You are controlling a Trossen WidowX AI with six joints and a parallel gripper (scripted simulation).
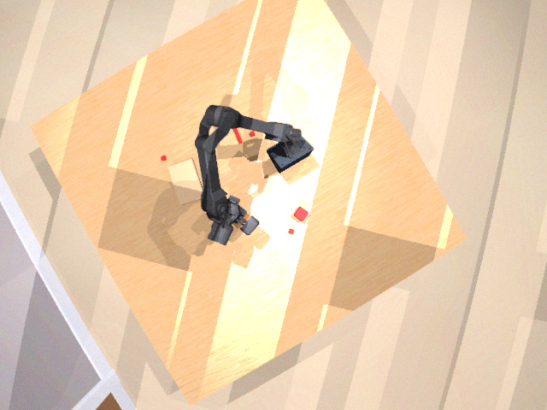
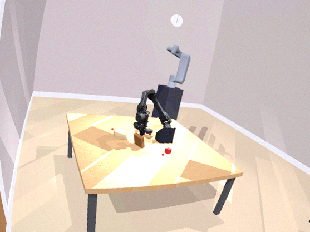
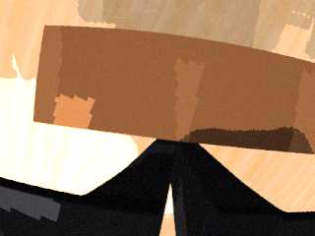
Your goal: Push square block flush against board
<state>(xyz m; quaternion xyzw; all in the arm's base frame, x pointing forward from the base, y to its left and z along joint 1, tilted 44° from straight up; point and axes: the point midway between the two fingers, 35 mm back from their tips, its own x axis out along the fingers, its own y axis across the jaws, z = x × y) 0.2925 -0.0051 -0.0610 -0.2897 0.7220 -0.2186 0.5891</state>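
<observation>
My gripper tip is now 10 mm short of the square block and 30 mm above it. The rest, counted from my gripper tip: red stick (190 mm behind, 240 mm to the right, 70 mm below); then board (80 mm ahead, 210 mm to the right, 60 mm below); then red cube (180 mm behind, 160 mm to the left, 60 mm below).
</observation>
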